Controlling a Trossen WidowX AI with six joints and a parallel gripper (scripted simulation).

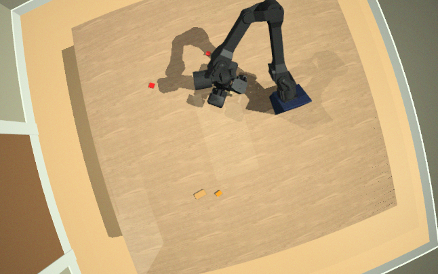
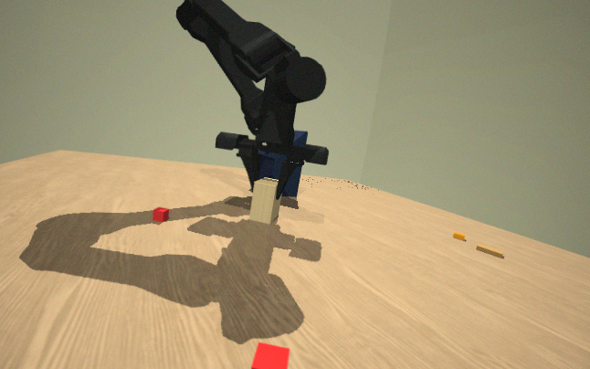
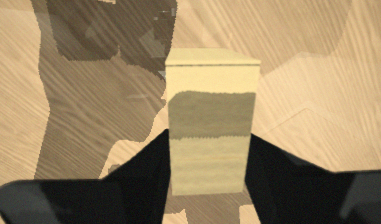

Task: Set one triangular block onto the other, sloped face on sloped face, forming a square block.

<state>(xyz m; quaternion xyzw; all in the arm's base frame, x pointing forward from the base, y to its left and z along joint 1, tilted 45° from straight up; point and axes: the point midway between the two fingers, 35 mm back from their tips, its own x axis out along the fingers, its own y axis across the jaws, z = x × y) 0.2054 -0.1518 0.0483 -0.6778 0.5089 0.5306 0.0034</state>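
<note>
Now: gripper tip 10 mm below the triangular block. Also, from my gripper tip: flat tan bar 270 mm ahead, 370 mm to the left, 40 mm below; then small orange cube 190 mm ahead, 400 mm to the left, 30 mm below.
</note>
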